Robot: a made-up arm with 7 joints.
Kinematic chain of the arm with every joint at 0, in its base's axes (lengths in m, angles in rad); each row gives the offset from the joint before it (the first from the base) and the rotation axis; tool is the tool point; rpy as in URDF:
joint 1: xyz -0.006 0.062 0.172 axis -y
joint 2: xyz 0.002 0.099 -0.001 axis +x
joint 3: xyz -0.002 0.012 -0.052 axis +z
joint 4: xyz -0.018 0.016 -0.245 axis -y
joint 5: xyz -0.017 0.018 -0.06 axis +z
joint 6: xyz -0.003 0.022 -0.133 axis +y
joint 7: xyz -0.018 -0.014 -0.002 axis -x
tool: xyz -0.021 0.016 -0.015 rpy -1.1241 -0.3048 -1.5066
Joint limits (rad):
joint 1: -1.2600..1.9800
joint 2: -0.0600..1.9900
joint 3: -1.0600..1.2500
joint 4: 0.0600..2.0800
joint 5: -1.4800..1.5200
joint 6: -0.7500..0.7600
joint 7: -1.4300..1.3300
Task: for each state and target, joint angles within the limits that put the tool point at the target. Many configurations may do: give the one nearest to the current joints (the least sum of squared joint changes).
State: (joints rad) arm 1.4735 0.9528 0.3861 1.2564 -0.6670 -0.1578 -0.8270
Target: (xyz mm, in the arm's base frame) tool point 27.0 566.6 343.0
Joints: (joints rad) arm 1.8073 1.1270 0.1032 1.2238 -0.6303 -0.3412 -0.7192
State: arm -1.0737 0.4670 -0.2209 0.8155 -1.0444 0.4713 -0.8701
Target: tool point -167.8 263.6 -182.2
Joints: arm -0.8468 0.1856 -0.3699 1.1742 -1.1515 0.5333 -0.8990
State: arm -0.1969 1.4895 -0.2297 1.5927 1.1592 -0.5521 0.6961
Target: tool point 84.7 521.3 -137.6
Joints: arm -0.2096 0.9623 -0.3642 0.9867 1.1165 -0.5826 0.6467
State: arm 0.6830 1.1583 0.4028 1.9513 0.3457 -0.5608 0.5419
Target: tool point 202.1 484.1 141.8
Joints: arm 0.3755 0.8437 0.4283 1.7130 0.3519 -0.5007 0.5287
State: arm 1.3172 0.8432 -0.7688 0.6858 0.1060 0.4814 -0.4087
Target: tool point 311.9 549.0 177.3
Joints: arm 1.4088 0.8219 -0.7703 0.5250 0.1195 0.2684 -0.3069
